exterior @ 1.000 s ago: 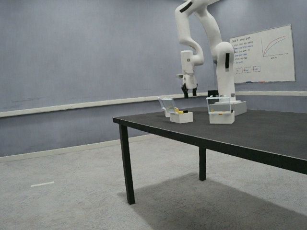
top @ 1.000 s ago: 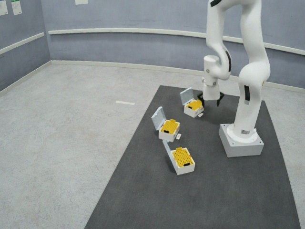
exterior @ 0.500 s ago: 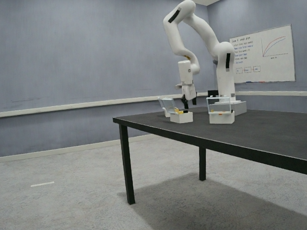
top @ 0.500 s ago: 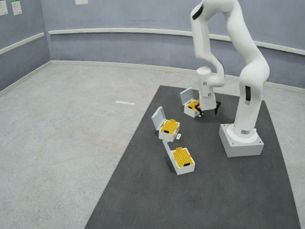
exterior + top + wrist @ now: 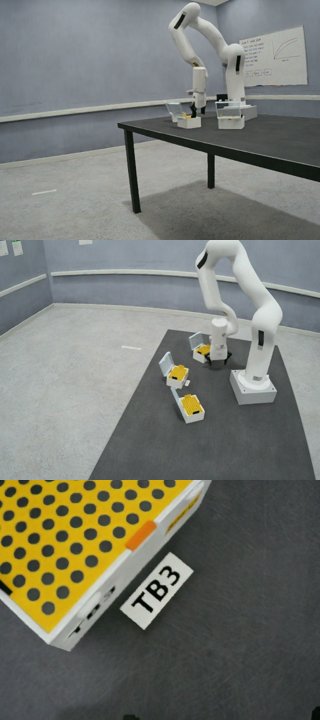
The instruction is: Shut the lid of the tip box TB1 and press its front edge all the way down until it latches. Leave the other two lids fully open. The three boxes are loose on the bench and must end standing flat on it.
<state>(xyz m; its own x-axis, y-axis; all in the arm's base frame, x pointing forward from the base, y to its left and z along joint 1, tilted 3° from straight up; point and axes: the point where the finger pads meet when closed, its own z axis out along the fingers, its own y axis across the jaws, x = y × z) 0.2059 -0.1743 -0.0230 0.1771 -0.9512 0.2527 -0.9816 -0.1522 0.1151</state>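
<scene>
My hand is 160 mm short of the white label, 180 mm to the right of it and 40 mm above it. From my hand the other things lie so: lid (150 mm ahead, 140 mm to the right, 60 mm above).
</scene>
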